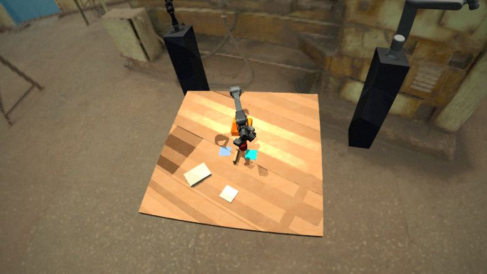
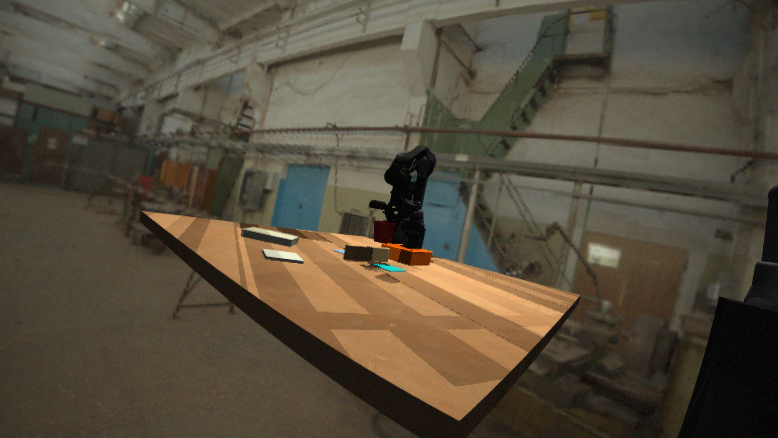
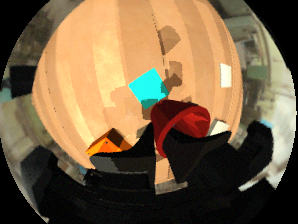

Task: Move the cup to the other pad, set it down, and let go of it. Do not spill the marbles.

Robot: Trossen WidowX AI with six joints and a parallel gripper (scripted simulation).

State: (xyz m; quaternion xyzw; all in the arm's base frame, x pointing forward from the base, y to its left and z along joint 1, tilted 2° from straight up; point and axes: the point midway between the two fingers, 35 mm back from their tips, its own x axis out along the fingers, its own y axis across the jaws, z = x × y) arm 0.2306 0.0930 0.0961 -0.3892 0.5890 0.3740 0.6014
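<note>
Right now my gripper tip is 30 mm short of the turquoise pad, 40 mm to the right of it and 120 mm above it. Also, from my gripper tip: red cup: 30 mm ahead, 20 mm to the right; then light blue pad: 30 mm ahead, 170 mm to the right, 120 mm below; then white square: 380 mm ahead, 40 mm to the right, 110 mm below.
</note>
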